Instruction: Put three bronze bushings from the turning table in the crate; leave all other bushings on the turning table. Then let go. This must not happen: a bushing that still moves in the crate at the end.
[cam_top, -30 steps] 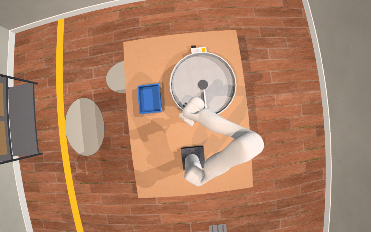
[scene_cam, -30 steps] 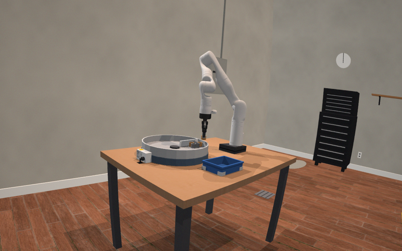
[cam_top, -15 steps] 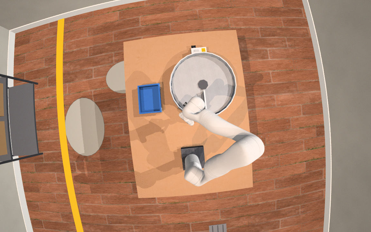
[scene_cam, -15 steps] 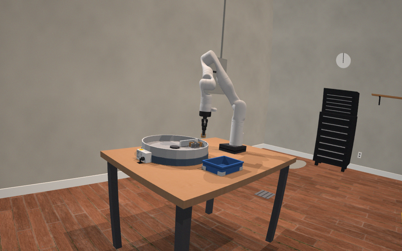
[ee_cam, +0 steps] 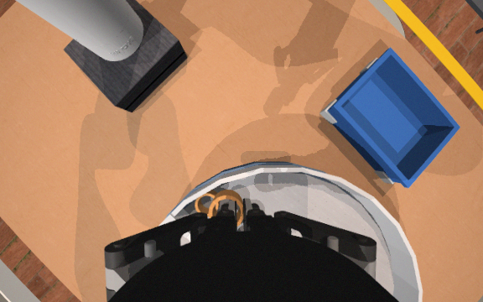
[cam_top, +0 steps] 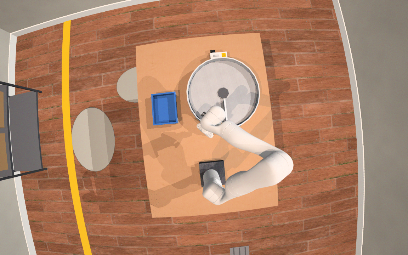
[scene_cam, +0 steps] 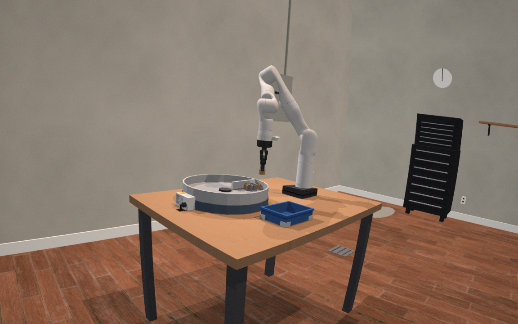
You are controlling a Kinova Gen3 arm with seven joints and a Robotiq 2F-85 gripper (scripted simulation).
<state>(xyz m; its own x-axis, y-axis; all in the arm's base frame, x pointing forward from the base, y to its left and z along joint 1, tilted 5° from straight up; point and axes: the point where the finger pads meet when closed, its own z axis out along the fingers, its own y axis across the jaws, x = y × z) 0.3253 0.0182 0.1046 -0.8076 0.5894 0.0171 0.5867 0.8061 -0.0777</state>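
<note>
My gripper is now 29 cm to the right of the blue crate, 14 cm above it and 7 cm short of it. The rest, counted from my hand: turning table: 18 cm ahead, 12 cm below, 6 cm to the right.
</note>
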